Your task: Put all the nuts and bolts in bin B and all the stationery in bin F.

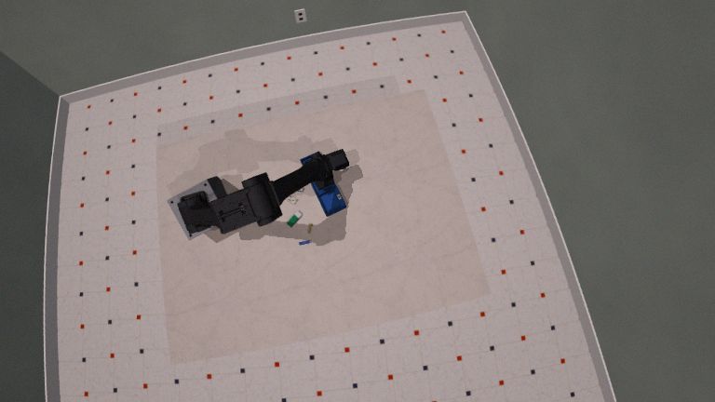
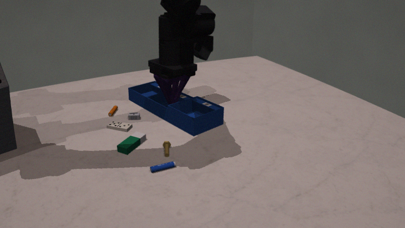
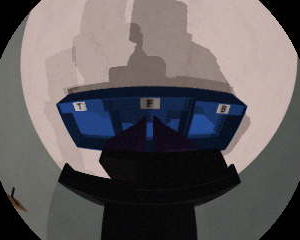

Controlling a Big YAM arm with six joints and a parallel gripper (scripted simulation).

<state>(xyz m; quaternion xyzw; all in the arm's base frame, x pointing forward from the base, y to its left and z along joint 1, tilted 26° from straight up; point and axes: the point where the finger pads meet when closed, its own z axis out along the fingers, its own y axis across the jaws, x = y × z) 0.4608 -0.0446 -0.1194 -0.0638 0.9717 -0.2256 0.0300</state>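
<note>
Right now the blue three-part bin is 10 mm below my hand. Round my hand: white domino 140 mm behind, 20 mm to the right, 20 mm below; orange cylinder 130 mm behind, 60 mm to the left, 20 mm below; grey metal piece 100 mm behind, 10 mm to the left, 20 mm below.
</note>
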